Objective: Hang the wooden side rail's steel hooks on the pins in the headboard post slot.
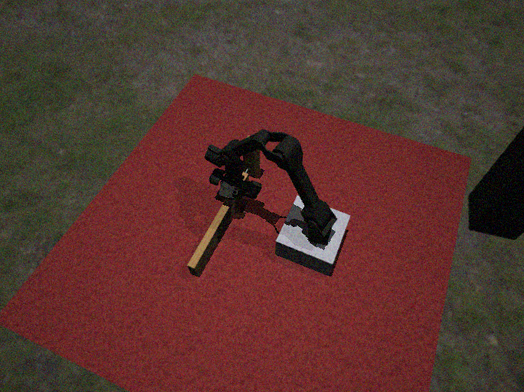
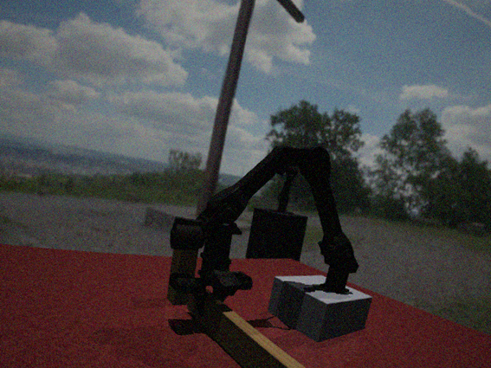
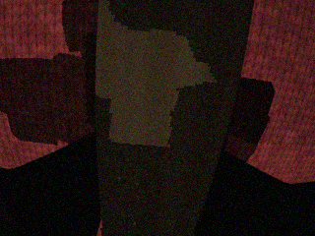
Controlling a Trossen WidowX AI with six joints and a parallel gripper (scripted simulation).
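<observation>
My gripper tip is now 20 mm past the wooden headboard post, 150 mm to the left of it and 60 mm below it.
</observation>
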